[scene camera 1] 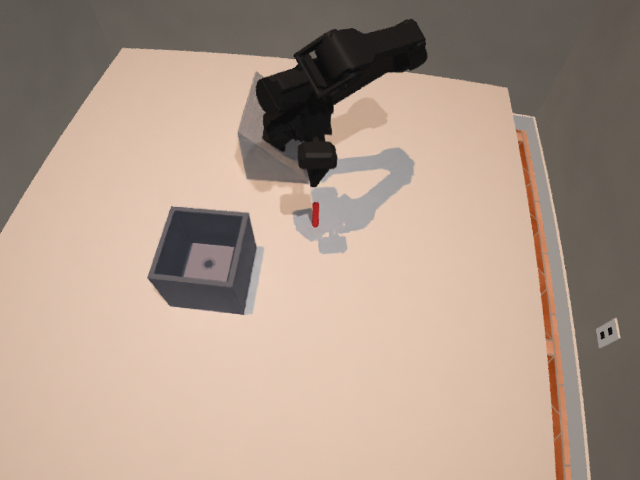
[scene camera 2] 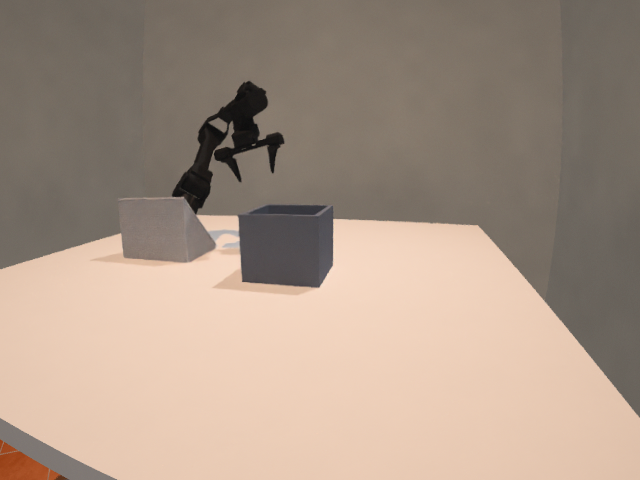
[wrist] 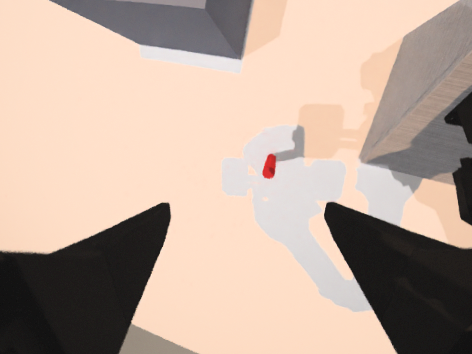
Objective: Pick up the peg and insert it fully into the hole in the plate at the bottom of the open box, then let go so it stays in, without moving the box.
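Pixels of known places: gripper, fingertip midpoint: (scene camera 1: 311, 171) (scene camera 2: 256, 177) (wrist: 248, 209); arm's base, origin of the base link: (scene camera 2: 179, 218).
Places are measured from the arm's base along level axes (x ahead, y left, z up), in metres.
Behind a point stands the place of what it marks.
The red peg (scene camera 1: 315, 214) {x 0.189, y 0.105, z -0.048 m} (wrist: 269, 166) {x 0.182, y 0.098, z -0.022 m} appears to stand upright on the table, right of the box in scene camera 1; it does not show in scene camera 2. My gripper (scene camera 1: 314, 183) {x 0.189, y 0.096, z 0.095 m} (scene camera 2: 256, 176) {x 0.189, y 0.096, z 0.095 m} (wrist: 248, 209) {x 0.189, y 0.096, z 0.095 m} is open and empty, pointing down high above the table. In the wrist view the peg shows beyond the fingertips, a little right of their middle. The dark grey open box (scene camera 1: 237, 258) {x 0.351, y -0.032, z 0.038 m} (scene camera 2: 279, 248) {x 0.322, y -0.188, z -0.026 m} (wrist: 172, 32) {x 0.309, y -0.027, z -0.025 m} stands upright apart from the peg. Its pale bottom plate (scene camera 1: 221, 254) {x 0.301, y -0.085, z -0.042 m} has a dark round hole (scene camera 1: 208, 263) {x 0.316, y -0.113, z -0.056 m} near the middle, visible in scene camera 1.
A grey wedge-shaped block (scene camera 1: 268, 162) {x 0.058, y -0.010, z -0.031 m} (scene camera 2: 152, 229) {x -0.047, y -0.067, z -0.018 m} (wrist: 425, 60) {x 0.057, y -0.028, z -0.035 m} stands beside the arm, behind the box in scene camera 1 and right of the peg in the wrist view. The tabletop (scene camera 1: 361, 361) {x 0.495, y 0.208, z -0.100 m} (scene camera 2: 387, 351) {x 0.521, y -0.427, z -0.100 m} bears the box and block. The arm's shadow falls around the peg.
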